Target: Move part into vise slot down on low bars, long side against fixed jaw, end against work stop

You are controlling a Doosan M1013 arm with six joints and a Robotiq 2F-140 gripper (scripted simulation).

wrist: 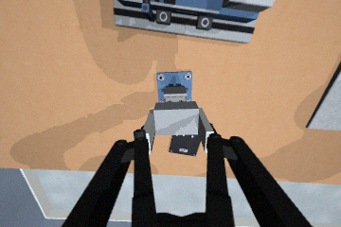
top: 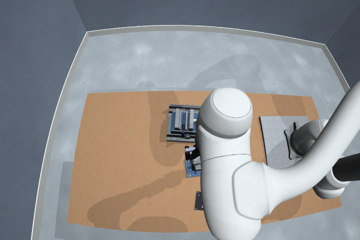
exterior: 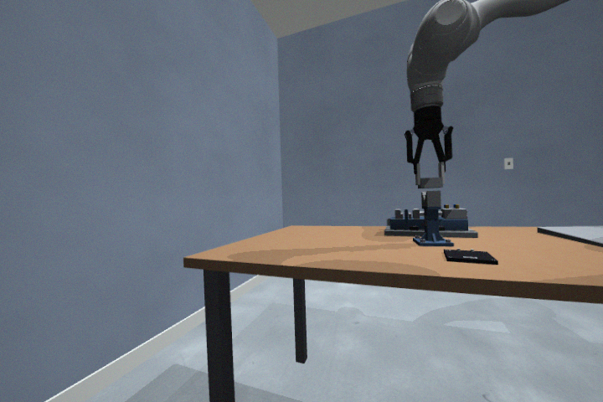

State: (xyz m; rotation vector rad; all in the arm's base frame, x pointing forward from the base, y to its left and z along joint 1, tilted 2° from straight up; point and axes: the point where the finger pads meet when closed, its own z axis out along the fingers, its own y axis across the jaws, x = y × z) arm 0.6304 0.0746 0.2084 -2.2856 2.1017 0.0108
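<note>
The fixed jaw is 22 cm to the right of my hand, 13 cm below it and 8 cm ahead of it. Round my hand: part: 3 cm below; then work stop: 17 cm to the right, 12 cm below, 5 cm ahead; then V-block post: 15 cm below.
</note>
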